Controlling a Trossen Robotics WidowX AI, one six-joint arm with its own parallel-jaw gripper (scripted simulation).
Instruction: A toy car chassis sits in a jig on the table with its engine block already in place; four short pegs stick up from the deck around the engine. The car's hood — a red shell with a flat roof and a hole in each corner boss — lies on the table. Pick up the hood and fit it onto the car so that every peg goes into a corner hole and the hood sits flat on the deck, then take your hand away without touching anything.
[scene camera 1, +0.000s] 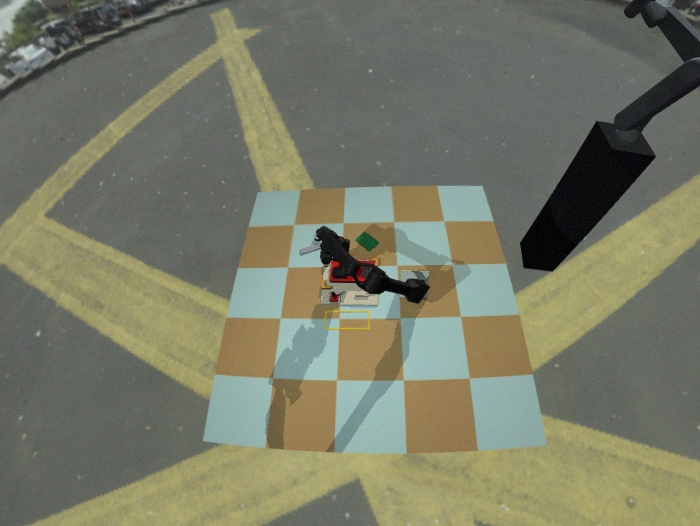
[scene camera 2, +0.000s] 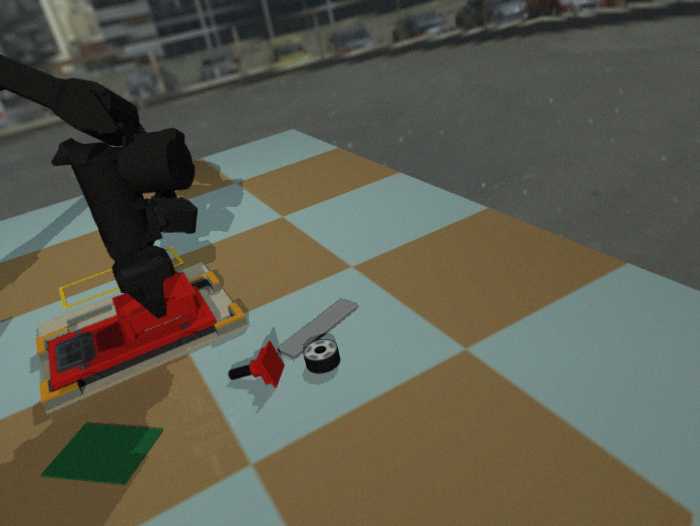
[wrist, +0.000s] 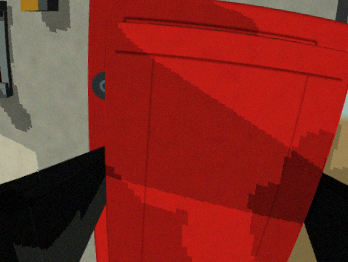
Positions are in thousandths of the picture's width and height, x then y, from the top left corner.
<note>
The gripper (scene camera 2: 224, 579) carries a hood (scene camera 2: 258, 567). Further things: a black wheel (scene camera 2: 459, 678) and a green square (scene camera 2: 139, 862).
The hood also shows in the wrist view (wrist: 614, 529). The gripper is seen too in the wrist view (wrist: 602, 647). The wrist view misses the black wheel: it is out of frame. The wrist view does not show the green square: it is out of frame.
</note>
